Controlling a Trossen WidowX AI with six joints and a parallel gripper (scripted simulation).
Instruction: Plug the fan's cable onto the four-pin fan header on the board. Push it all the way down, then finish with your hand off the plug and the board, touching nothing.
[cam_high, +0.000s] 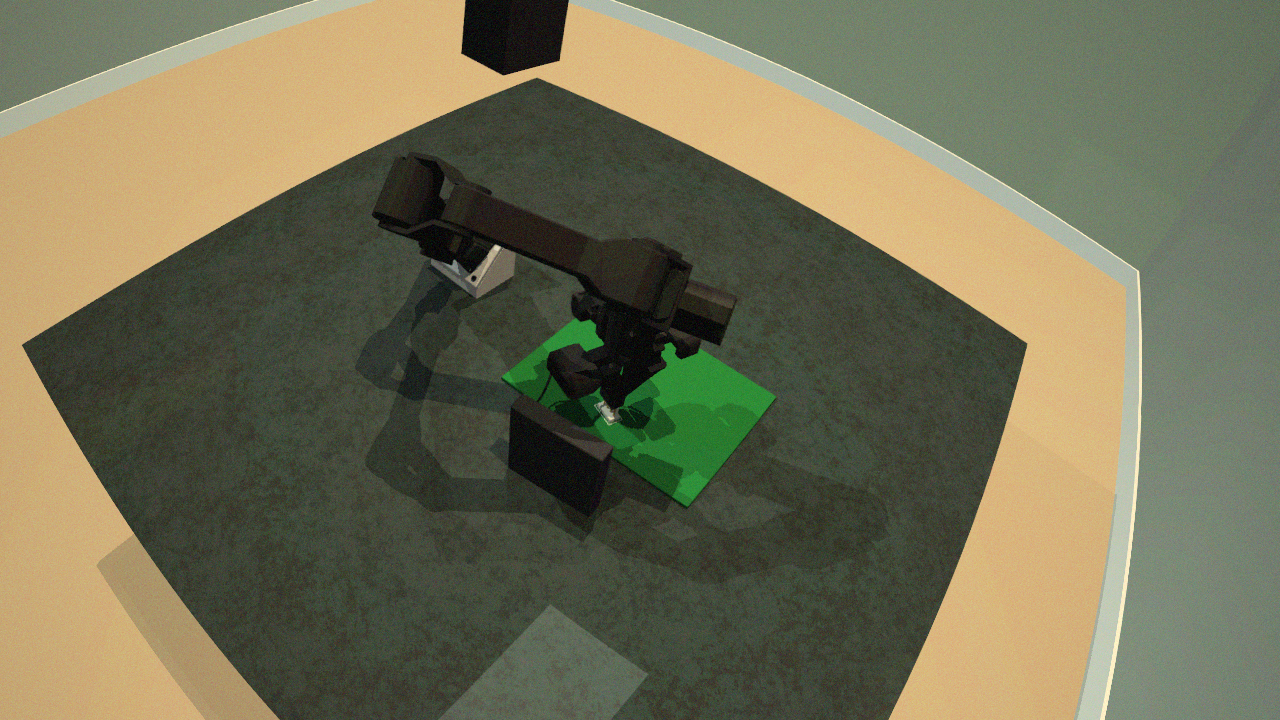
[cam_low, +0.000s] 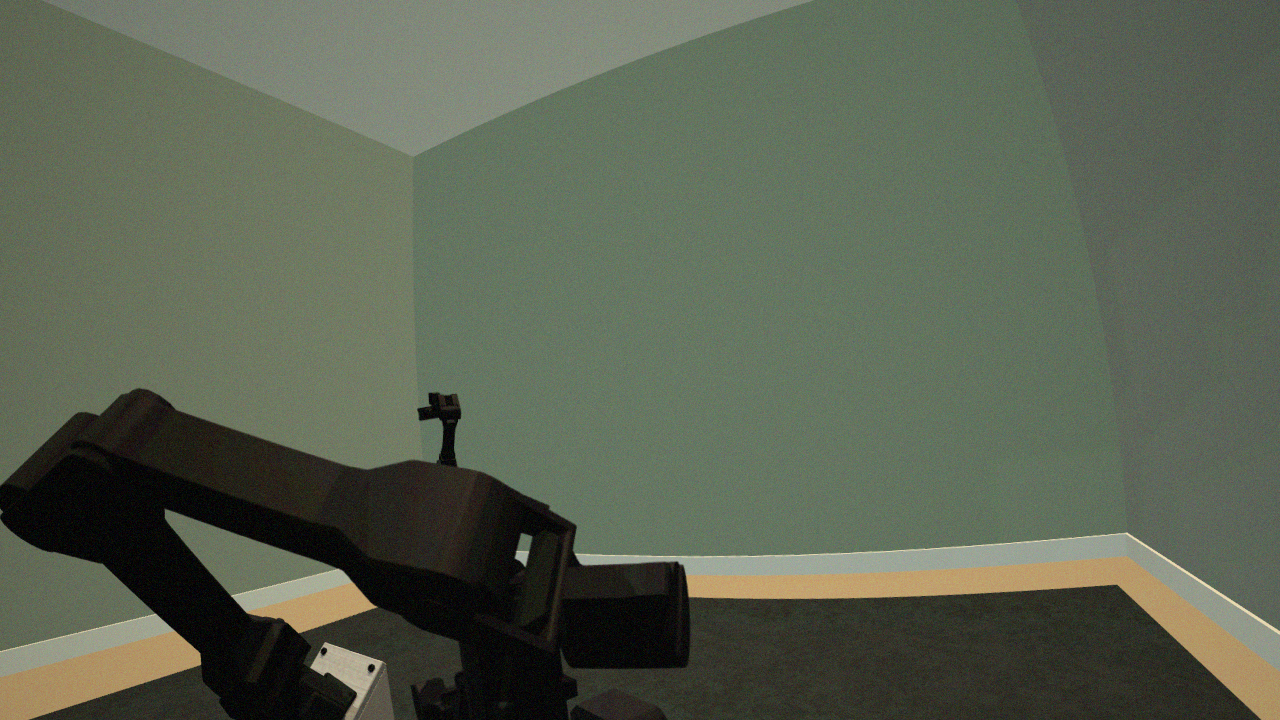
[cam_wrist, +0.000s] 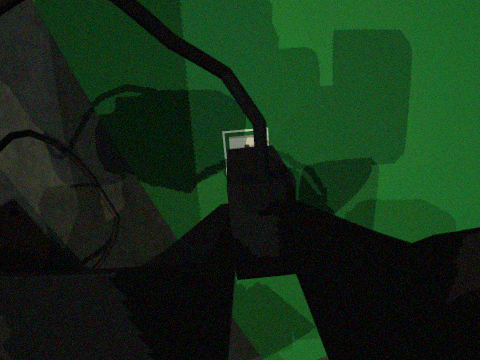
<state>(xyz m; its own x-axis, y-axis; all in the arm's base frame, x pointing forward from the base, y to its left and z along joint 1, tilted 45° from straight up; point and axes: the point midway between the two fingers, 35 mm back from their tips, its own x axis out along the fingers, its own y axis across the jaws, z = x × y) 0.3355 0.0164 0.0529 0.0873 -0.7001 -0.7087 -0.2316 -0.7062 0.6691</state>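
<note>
My gripper tip is now 1 cm past the black fan plug and 1 cm below it. From my gripper tip the other things lie so: pale four-pin header (1 cm behind, 4 cm below); dark fan block (3 cm ahead, 12 cm to the right, 2 cm above); green board (1 cm behind, 7 cm to the left, 6 cm below).
</note>
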